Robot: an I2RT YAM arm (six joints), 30 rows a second.
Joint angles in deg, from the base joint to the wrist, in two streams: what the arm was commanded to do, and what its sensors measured. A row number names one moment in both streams.
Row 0, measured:
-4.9 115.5 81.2 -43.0 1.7 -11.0
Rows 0 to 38, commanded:
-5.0 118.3 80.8 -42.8 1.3 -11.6
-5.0 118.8 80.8 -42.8 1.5 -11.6
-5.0 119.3 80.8 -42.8 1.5 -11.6
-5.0 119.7 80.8 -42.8 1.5 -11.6
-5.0 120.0 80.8 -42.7 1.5 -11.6
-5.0 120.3 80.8 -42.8 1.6 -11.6
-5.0 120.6 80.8 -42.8 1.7 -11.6
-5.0 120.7 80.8 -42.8 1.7 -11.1
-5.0 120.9 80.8 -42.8 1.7 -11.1
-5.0 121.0 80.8 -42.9 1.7 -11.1
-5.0 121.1 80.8 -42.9 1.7 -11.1
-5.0 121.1 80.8 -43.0 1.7 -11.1
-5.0 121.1 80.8 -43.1 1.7 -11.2
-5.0 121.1 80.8 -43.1 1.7 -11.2
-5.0 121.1 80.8 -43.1 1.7 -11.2
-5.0 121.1 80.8 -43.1 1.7 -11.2
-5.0 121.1 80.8 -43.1 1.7 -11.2
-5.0 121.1 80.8 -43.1 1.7 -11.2
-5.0 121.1 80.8 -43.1 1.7 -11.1
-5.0 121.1 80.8 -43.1 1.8 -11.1
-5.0 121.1 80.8 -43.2 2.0 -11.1
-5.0 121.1 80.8 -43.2 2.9 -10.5
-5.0 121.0 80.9 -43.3 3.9 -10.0
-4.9 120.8 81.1 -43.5 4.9 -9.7
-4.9 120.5 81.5 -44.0 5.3 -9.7
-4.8 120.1 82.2 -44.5 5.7 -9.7
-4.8 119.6 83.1 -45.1 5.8 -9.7
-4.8 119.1 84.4 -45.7 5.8 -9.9
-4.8 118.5 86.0 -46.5 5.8 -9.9
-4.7 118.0 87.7 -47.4 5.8 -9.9
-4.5 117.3 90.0 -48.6 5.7 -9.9
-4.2 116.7 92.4 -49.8 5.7 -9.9
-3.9 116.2 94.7 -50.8 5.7 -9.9
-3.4 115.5 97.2 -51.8 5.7 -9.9
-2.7 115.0 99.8 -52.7 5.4 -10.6
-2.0 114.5 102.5 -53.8 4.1 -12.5
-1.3 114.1 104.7 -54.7 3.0 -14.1
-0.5 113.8 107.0 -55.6 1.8 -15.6
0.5 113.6 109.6 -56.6 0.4 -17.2
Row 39, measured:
-2.5 117.9 103.4 -55.2 4.0 -12.7
